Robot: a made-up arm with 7 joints.
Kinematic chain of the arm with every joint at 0, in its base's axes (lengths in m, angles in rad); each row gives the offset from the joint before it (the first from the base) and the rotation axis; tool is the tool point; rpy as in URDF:
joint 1: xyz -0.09 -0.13 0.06 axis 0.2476 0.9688 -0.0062
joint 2: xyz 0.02 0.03 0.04 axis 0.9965 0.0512 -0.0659
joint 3: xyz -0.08 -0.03 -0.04 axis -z
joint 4: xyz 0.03 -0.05 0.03 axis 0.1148 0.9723 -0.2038
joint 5: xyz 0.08 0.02 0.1 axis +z
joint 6: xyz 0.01 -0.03 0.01 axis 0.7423 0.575 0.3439
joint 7: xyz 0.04 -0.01 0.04 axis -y
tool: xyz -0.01 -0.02 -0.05 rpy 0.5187 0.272 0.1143
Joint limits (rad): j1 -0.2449..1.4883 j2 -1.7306..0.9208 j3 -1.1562..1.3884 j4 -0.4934..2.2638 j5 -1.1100..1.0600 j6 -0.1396..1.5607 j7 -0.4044..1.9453
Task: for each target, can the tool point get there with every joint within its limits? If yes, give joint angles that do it. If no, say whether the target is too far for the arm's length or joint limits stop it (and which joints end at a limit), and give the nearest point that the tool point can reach.
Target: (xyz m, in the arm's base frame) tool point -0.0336 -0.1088 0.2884
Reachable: yes | joints 0.1167 -1.4043 1.0716 0.1331 0.4875 1.3045 1.1953
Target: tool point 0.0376 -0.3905 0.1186
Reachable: yes | joints 0.8058 -0.8726 0.7947 1.0749 0.1671 0.2296 1.6965
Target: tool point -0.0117 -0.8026 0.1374
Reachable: no: too far | nearest point -0.0299 -0.4534 0.1224 | short by 0.350 m
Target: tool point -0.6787 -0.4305 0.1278
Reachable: no: too far | nearest point -0.3599 -0.2697 0.0910 | short by 0.359 m
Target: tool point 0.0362 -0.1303 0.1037
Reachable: yes | joints 0.3644 0.6389 -0.6866 0.0360 -0.3137 0.8987 0.4013
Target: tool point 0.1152 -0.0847 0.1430
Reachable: yes | joints 0.5435 -1.3724 -0.1629 0.3157 -0.3423 0.0600 0.7259
